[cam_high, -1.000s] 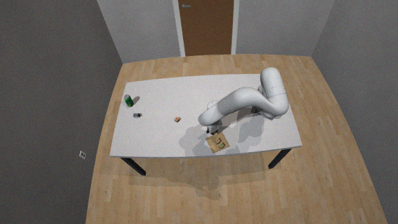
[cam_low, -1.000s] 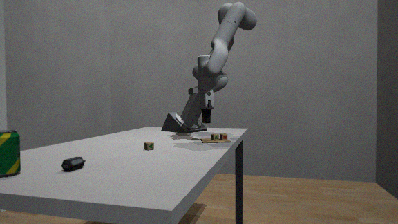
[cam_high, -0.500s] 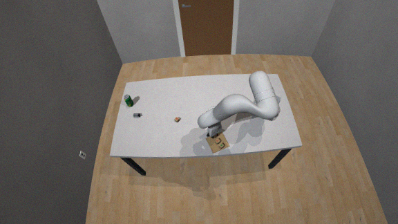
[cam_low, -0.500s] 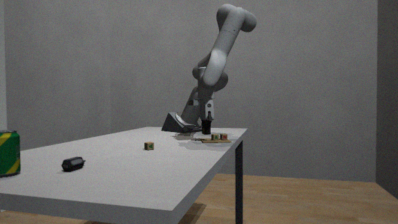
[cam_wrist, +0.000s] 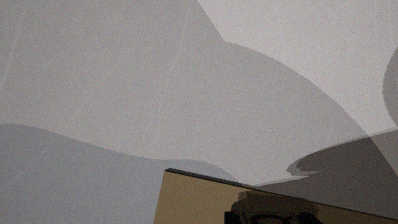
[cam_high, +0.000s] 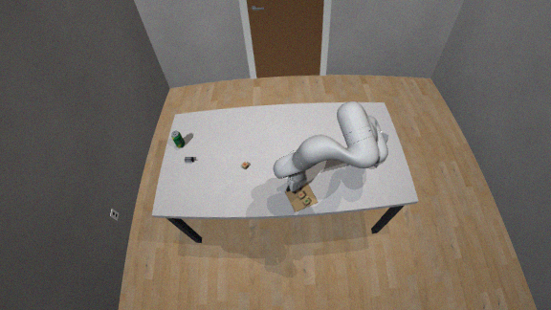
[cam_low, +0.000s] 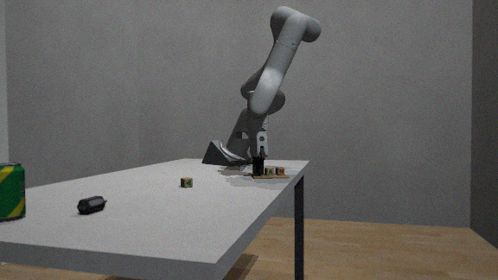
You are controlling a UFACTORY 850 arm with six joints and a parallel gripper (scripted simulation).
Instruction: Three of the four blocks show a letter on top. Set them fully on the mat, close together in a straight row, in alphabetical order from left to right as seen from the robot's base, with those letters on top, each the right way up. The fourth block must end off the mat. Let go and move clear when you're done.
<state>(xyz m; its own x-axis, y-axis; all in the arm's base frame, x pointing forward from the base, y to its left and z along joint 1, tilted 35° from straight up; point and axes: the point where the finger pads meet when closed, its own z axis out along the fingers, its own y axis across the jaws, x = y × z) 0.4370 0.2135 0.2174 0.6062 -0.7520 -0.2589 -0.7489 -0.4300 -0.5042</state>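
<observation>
The mat lies 30 mm behind my hand, 40 mm to the left of it and 30 mm below it. Round my hand: can: 800 mm ahead, 290 mm to the right, 30 mm above; black object: 680 mm ahead, 160 mm to the right, 10 mm below.
</observation>
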